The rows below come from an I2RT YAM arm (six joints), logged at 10 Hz.
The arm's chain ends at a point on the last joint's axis. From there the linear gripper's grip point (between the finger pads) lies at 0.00 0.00 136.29 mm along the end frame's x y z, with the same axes.
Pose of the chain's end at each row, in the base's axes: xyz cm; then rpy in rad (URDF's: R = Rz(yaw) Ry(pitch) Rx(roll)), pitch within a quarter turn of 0, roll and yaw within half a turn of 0:
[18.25 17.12 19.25 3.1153 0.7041 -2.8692]
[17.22 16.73 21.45 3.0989 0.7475 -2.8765]
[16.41 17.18 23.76 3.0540 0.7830 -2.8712]
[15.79 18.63 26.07 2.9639 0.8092 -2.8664]
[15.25 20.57 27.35 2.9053 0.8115 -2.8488]
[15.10 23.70 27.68 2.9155 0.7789 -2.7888]
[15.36 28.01 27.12 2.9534 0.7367 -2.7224]
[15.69 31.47 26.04 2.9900 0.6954 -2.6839]
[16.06 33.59 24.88 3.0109 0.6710 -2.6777]
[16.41 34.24 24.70 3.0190 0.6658 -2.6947]
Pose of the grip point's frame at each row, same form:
[26.65 19.84 8.87 3.1153 0.7041 -2.8692]
[26.00 19.72 11.46 3.0989 0.7475 -2.8765]
[25.32 20.89 14.14 3.0540 0.7830 -2.8712]
[24.48 23.59 16.81 2.9639 0.8092 -2.8664]
[23.53 26.40 18.23 2.9053 0.8115 -2.8488]
[22.80 29.79 18.23 2.9155 0.7789 -2.7888]
[22.54 34.00 17.20 2.9534 0.7367 -2.7224]
[22.52 37.13 15.70 2.9900 0.6954 -2.6839]
[22.78 38.94 14.30 3.0109 0.6710 -2.6777]
[23.22 39.35 14.06 3.0190 0.6658 -2.6947]

